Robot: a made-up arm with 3 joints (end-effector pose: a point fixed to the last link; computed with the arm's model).
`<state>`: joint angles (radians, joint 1 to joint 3).
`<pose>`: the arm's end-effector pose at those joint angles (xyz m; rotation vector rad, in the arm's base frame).
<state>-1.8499 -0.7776 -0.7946</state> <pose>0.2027 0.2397 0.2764 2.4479 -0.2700 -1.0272</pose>
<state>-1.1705 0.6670 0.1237</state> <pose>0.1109 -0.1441 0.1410 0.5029 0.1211 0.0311</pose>
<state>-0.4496 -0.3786 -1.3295</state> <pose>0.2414 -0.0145 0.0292 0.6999 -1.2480 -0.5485</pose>
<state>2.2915 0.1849 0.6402</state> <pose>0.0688 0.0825 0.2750 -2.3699 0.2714 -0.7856</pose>
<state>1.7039 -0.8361 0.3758</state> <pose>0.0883 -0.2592 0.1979 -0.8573 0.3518 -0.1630</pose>
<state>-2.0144 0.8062 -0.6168</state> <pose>0.1860 -0.0985 0.0504 1.1677 -0.5390 -0.3720</pose>
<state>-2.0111 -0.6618 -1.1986</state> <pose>0.2340 0.2046 0.2555 2.2551 -0.3678 -1.5405</pose>
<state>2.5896 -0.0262 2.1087</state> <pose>0.0795 0.1439 0.1802 -1.3668 0.7159 -2.4070</pose>
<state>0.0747 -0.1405 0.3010</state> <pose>0.0946 -0.1106 0.0874 0.0653 0.3009 0.0099</pose>
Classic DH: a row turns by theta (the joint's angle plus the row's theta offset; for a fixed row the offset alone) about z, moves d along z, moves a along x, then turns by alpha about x. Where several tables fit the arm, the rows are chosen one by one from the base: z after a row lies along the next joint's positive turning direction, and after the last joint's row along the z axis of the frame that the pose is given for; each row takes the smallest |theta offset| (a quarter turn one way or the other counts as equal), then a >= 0, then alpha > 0; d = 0 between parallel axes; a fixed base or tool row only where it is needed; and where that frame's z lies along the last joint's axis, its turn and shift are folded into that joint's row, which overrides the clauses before.
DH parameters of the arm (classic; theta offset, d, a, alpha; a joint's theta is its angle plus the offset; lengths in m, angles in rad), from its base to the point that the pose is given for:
base (fixed): -1.5708 0.19 0 1.5708
joint 1: 0.0175 0 -0.171 0
joint 2: 1.5533 -0.151 0.019 -1.5708
joint 3: -1.5708 -0.286 0.028 -1.5708
tool (fixed): 3.1416 -0.1 0 0

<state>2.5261 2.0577 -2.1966</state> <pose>0.2484 -0.1591 -0.1969 0.9071 -1.5602 -1.7749</pose>
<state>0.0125 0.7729 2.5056</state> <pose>0.1141 0.0508 0.4692 -0.3194 2.3425 -0.9703</pose>
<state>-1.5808 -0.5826 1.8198</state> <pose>0.0610 0.1023 0.0842 1.4467 0.9903 1.8606</pose>
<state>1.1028 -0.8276 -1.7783</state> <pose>0.2546 -0.1975 0.1255 -0.1984 -1.7657 0.2445</pose>
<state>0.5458 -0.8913 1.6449</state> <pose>0.0533 -0.1429 0.0529 0.2636 1.6269 0.2839</pose>
